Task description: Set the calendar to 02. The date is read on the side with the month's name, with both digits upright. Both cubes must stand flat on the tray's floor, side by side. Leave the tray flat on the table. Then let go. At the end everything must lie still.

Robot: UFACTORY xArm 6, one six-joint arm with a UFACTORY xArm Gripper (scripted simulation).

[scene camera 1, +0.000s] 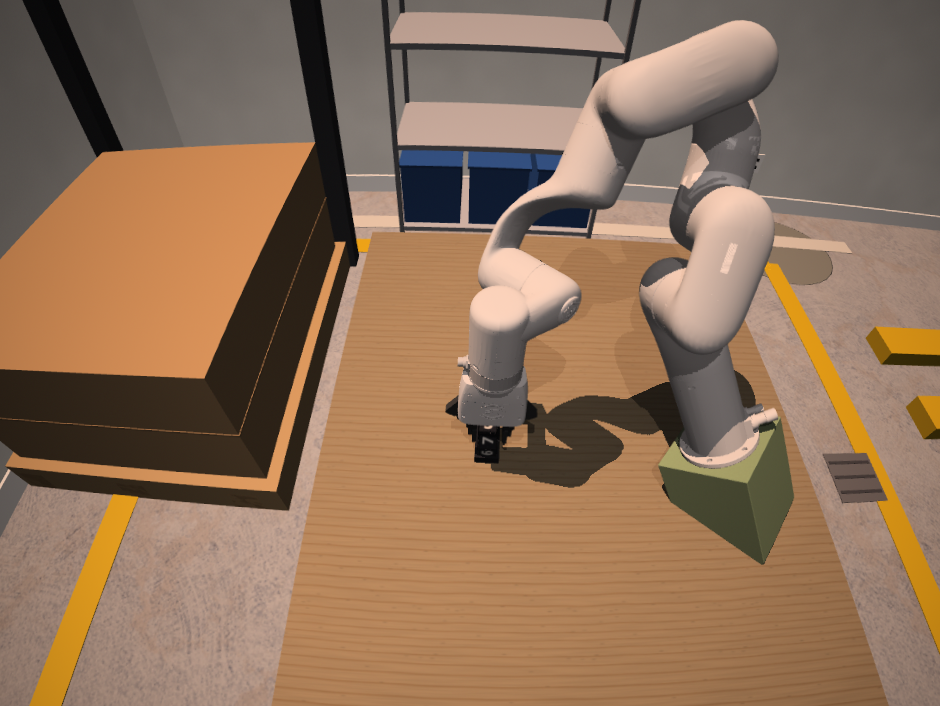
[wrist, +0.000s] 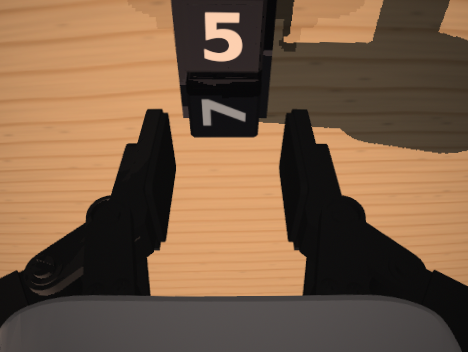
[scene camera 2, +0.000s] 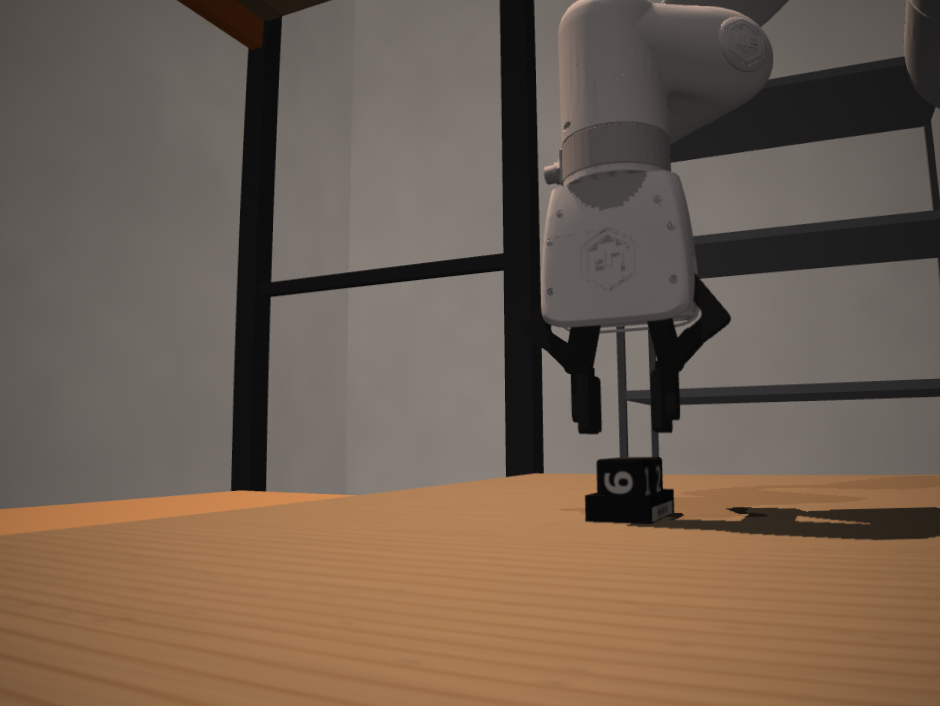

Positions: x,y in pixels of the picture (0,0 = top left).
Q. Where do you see a cube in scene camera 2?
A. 616,476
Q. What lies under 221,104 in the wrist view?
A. A cube.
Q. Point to a black calendar tray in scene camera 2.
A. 647,509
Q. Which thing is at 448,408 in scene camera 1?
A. The gripper.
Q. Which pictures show the gripper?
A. Scene camera 1, the wrist view and scene camera 2: all of them.
